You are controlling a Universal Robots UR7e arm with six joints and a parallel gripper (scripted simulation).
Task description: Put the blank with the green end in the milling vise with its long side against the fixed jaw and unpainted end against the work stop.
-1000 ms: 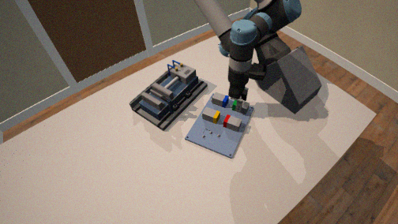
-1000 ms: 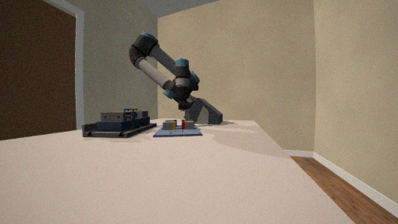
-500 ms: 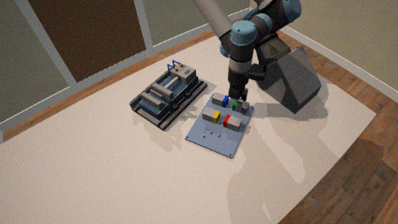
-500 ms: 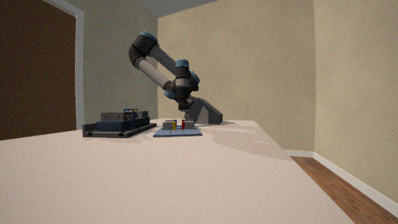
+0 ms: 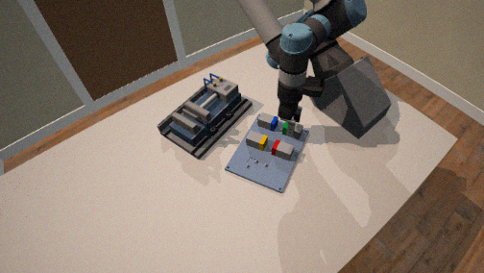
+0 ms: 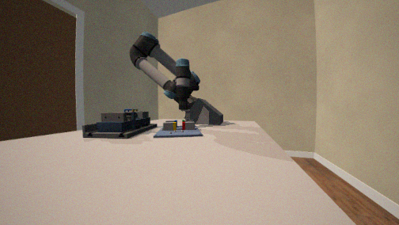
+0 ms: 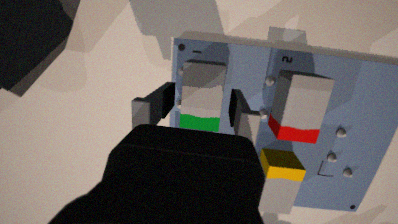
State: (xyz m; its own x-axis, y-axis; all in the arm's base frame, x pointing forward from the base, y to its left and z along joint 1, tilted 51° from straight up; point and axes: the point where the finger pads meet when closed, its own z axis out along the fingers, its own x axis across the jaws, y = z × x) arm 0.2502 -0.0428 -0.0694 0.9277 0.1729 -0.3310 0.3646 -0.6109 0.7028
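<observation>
Now: the green-end blank 3 cm below my hand. Round my hand: blue-grey plate (10 cm ahead, 5 cm below, 1 cm to the right); then blue-ended blank (8 cm to the right, 3 cm below, 3 cm ahead); then red-ended blank (9 cm ahead, 3 cm to the left, 3 cm below).
</observation>
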